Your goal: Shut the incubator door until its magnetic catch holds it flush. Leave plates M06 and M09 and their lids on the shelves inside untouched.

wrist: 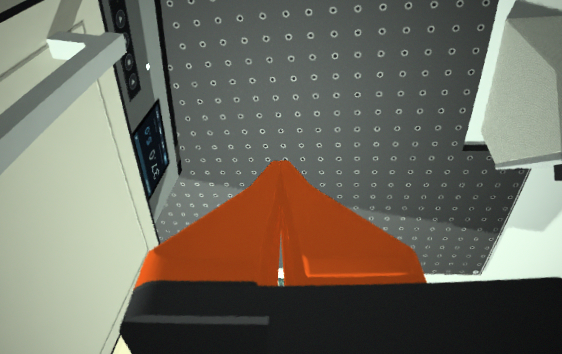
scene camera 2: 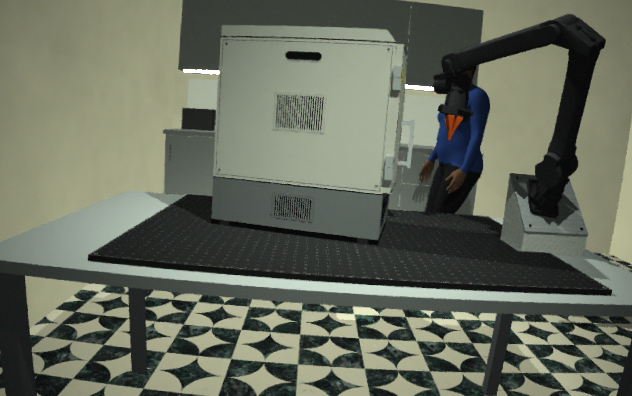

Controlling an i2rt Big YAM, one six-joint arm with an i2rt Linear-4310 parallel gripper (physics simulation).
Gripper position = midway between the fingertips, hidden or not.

In view: the gripper [scene camera 2: 448, 140] and an incubator door [wrist: 83, 223].
The gripper also shows in the wrist view [wrist: 280, 175].
